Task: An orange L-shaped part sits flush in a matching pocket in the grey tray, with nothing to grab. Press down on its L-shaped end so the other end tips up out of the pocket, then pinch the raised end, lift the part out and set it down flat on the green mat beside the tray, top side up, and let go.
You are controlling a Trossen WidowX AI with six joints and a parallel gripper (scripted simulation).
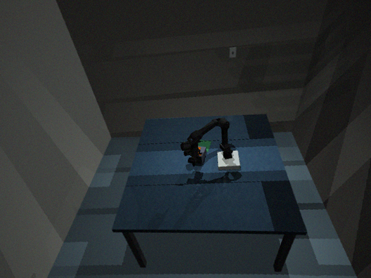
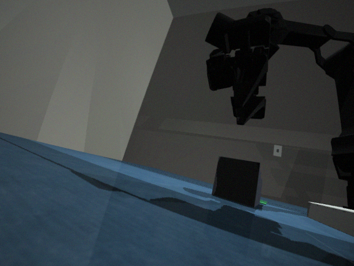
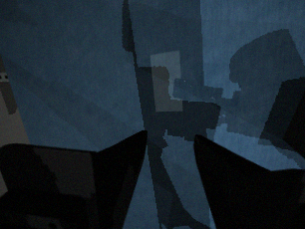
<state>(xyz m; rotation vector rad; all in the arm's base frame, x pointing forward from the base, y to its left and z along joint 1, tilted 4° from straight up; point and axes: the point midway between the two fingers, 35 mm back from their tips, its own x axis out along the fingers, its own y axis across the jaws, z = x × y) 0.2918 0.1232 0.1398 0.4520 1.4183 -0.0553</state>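
Now: the orange L-shaped part 60 mm behind my gripper tip, 200 mm to the right of it and 80 mm below it. From my gripper tip the other things lie so: green mat (130 mm behind, 350 mm to the right, 140 mm below).
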